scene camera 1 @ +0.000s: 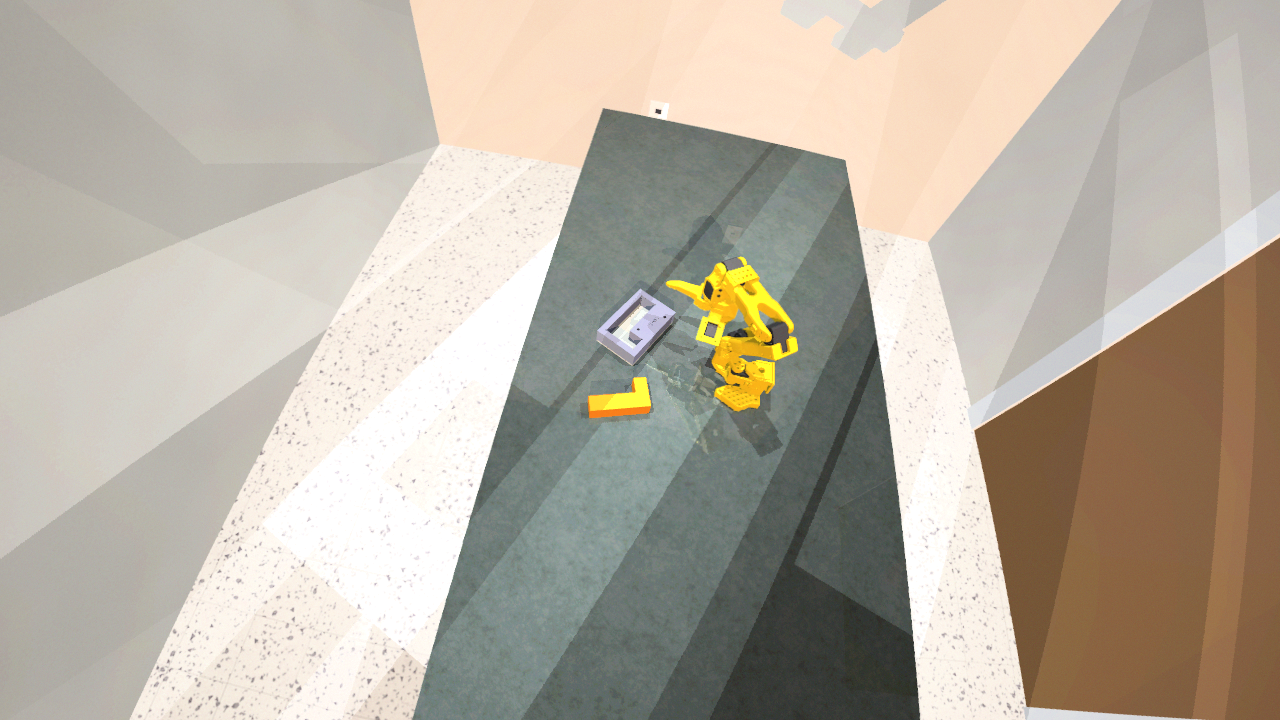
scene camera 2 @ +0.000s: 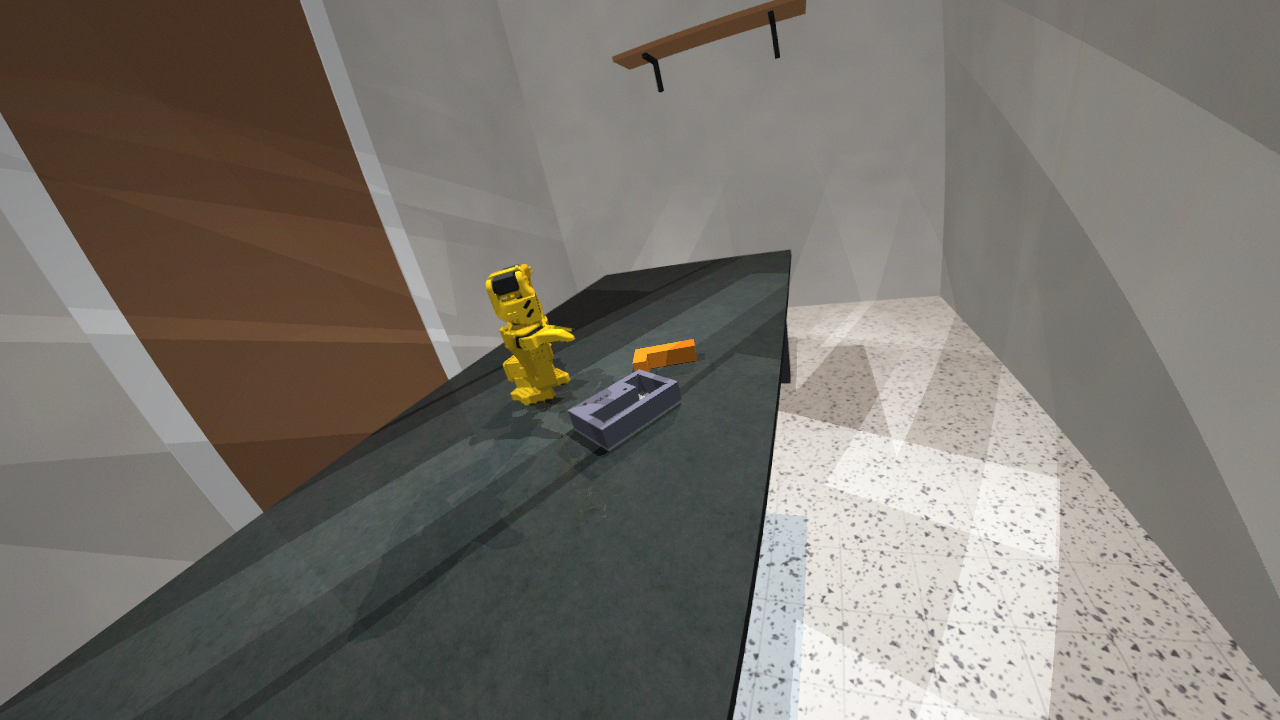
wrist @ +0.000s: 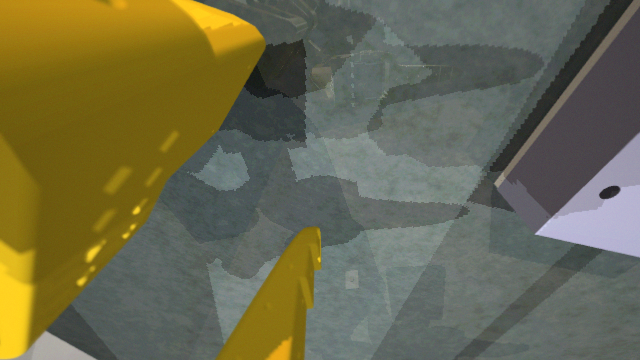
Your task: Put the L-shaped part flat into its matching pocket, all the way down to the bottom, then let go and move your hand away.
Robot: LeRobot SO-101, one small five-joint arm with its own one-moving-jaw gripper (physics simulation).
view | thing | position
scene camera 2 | orange L-shaped part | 644,359
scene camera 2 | grey pocket block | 610,417
